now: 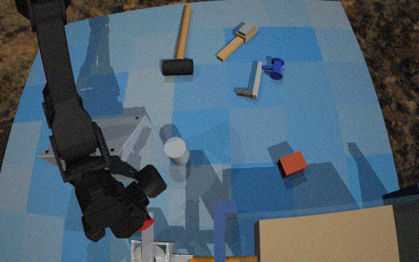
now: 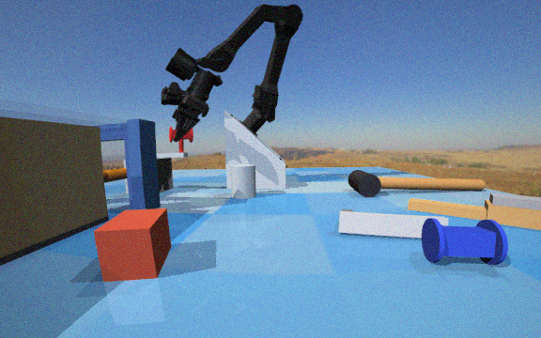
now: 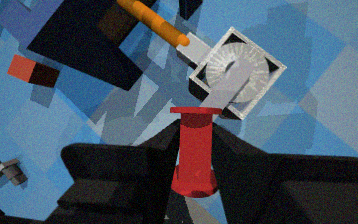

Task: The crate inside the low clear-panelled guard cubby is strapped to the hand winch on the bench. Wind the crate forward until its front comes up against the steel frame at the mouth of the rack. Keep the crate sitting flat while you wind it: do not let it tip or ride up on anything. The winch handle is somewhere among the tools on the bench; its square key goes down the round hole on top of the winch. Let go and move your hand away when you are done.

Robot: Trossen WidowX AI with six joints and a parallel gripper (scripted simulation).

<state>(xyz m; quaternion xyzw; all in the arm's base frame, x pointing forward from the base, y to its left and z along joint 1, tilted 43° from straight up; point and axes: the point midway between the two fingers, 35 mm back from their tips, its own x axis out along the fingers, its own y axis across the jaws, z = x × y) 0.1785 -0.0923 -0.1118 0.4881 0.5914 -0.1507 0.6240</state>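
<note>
Now: the frame 160 mm ahead of my gripper tip, 80 mm to the right of it and 30 mm below it. Round my gripper tip: crank with blue grip (270 mm ahead, 430 mm to the left, 120 mm below); red grip (10 mm behind, 10 mm to the left); winch (20 mm behind, 100 mm to the right, 100 mm below).
</note>
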